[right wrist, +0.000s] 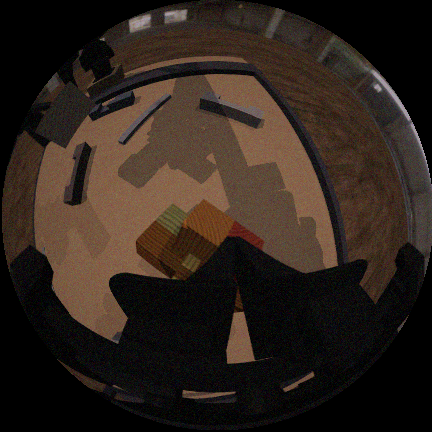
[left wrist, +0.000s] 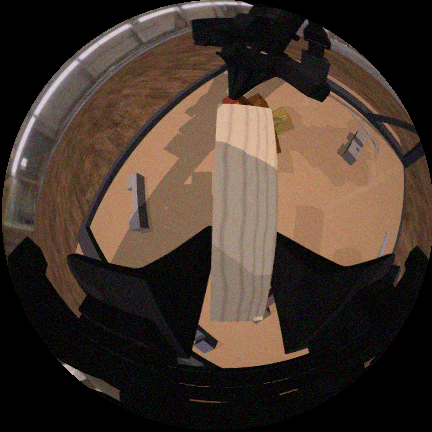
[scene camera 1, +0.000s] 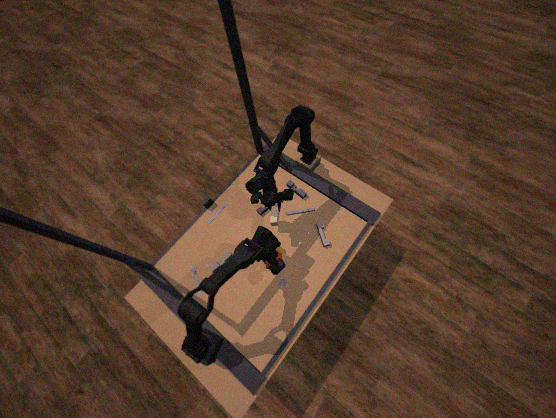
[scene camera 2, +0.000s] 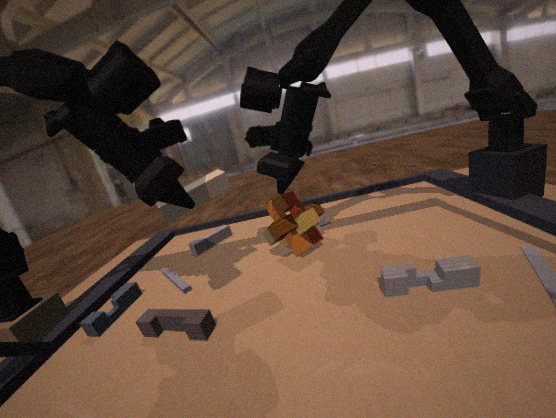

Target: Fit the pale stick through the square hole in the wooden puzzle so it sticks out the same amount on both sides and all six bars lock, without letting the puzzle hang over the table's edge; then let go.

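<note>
The pale stick is held above the table in my left gripper, which is shut on it. One end of the stick points towards the puzzle, with a gap between them; its dark end face shows at the left in the right wrist view. The wooden puzzle, of orange, brown, red and yellow-green bars, sits tilted on the table. My right gripper is shut and empty, its tips at the puzzle's top. I cannot make out the square hole clearly.
Loose on the table lie a dark notched bar, a blue-grey notched bar, a thin strip, a grey bar nearer the far edge, and a light notched bar. A dark rail runs along the table's edge.
</note>
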